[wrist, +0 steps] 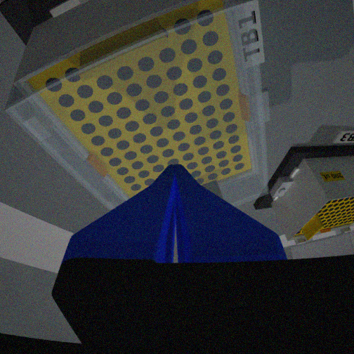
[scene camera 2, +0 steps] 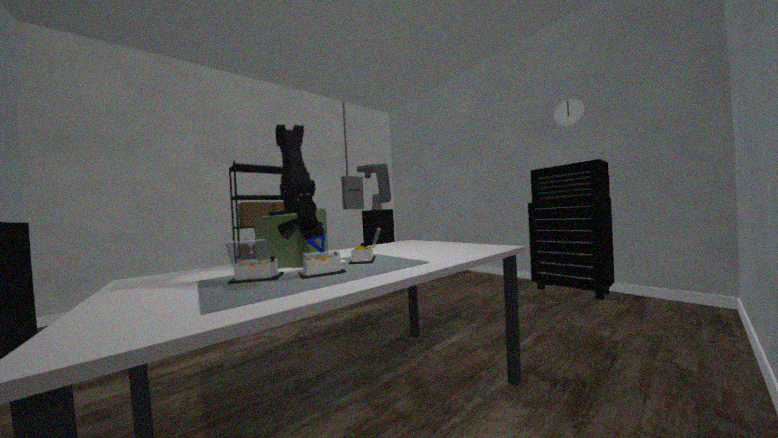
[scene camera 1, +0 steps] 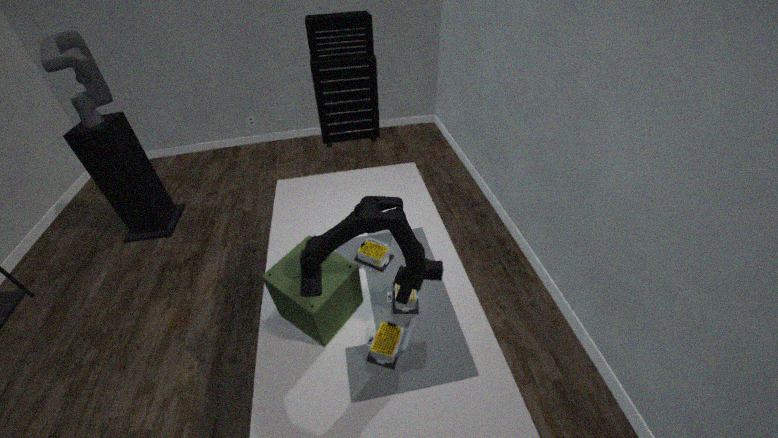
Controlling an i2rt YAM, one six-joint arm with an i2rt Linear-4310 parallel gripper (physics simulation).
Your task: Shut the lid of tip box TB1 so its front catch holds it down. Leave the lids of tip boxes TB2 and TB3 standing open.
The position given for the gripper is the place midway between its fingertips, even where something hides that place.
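Observation:
There's a clear lid (wrist: 165, 89) in view, and a clear lid (scene camera 2: 242, 252) as well, and you can also see the gripper (wrist: 175, 175).

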